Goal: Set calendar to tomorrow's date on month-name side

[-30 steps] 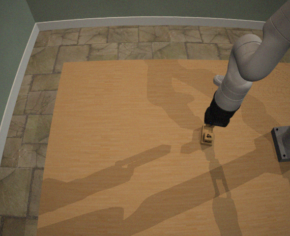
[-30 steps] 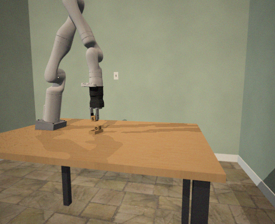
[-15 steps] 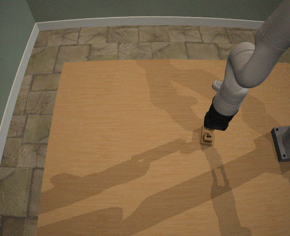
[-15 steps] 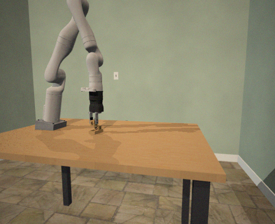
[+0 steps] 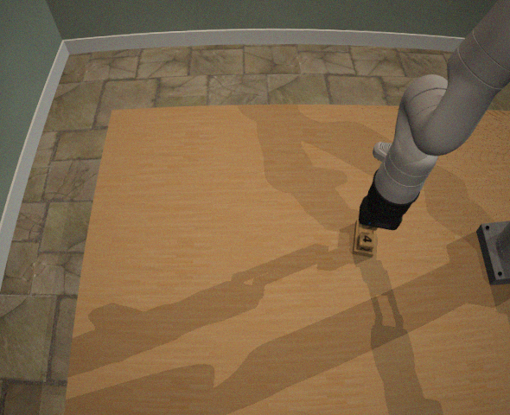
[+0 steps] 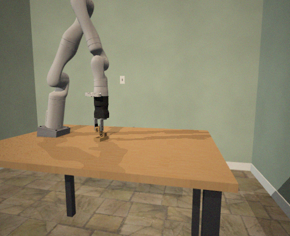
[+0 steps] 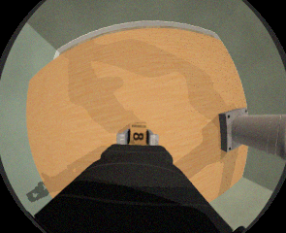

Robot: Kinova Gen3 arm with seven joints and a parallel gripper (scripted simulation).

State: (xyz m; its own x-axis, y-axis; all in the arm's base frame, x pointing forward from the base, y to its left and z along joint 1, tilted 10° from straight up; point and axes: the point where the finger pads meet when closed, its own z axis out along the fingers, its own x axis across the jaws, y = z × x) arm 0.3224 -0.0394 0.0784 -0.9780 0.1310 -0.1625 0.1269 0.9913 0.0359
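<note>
The tray lies 6 cm below my hand and 2 cm to the left of it.
</note>
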